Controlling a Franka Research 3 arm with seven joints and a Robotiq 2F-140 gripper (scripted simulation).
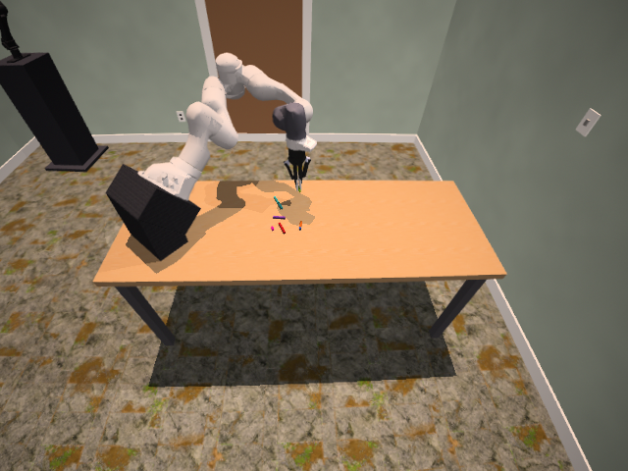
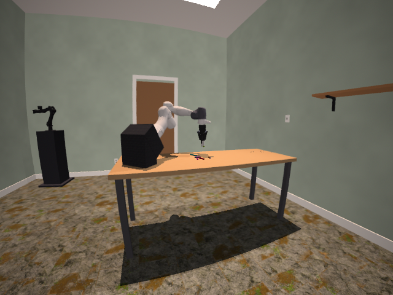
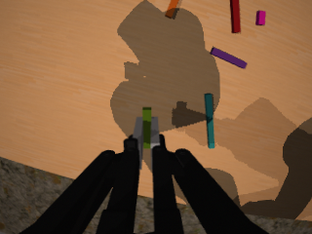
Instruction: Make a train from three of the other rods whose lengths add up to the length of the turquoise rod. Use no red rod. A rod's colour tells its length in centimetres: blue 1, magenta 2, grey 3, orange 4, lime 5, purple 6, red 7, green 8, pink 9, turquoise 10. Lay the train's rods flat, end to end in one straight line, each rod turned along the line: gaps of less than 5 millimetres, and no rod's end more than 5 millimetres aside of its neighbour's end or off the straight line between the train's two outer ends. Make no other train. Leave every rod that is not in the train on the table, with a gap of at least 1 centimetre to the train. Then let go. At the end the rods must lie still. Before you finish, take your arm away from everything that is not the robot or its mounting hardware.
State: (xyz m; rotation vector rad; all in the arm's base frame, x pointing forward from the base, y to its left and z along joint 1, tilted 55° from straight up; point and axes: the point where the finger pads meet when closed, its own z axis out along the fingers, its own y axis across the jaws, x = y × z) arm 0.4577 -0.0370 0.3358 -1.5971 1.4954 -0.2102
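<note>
Right now my hand is 2 cm short of the orange rod, 16 cm to the left of it and 12 cm above it. Also, from my hand: lime rod: 3 cm below; purple rod: 9 cm behind, 12 cm to the right, 12 cm below; turquoise rod: 10 cm behind, 1 cm to the right, 12 cm below.
</note>
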